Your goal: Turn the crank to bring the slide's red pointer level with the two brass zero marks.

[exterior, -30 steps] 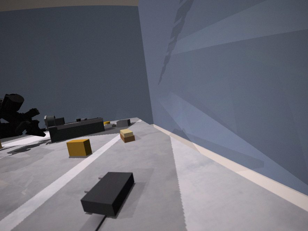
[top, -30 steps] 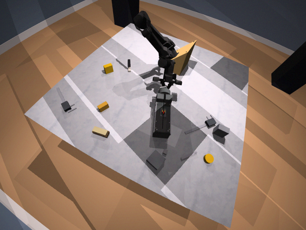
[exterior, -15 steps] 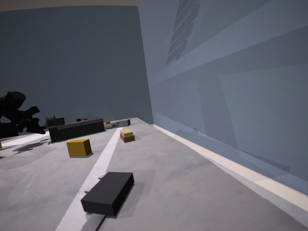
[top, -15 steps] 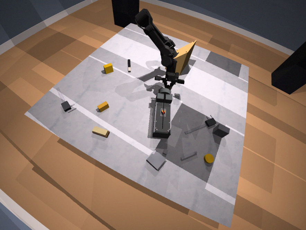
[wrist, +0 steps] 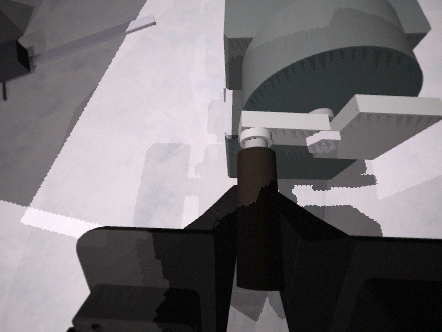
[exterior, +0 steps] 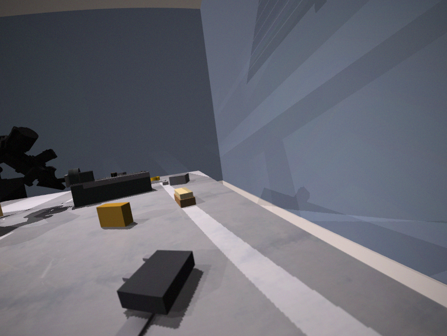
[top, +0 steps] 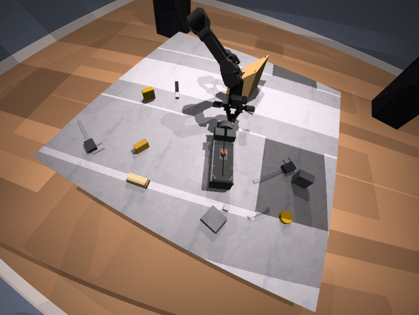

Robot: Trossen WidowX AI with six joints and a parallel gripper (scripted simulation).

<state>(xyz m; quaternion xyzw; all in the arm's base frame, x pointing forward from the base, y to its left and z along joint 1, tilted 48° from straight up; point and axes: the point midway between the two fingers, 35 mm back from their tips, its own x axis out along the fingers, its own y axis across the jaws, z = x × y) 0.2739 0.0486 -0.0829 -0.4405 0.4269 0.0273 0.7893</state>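
Right now my gripper tip is 170 mm short of the red pointer, 50 mm to the right of it and 20 mm below it. Round my gripper tip: tan block: 430 mm ahead, 200 mm to the right, 50 mm below; yellow disc: 250 mm ahead, 390 mm to the left, 50 mm below; dark brown crank handle: 10 mm behind, 10 mm to the right, 30 mm above.
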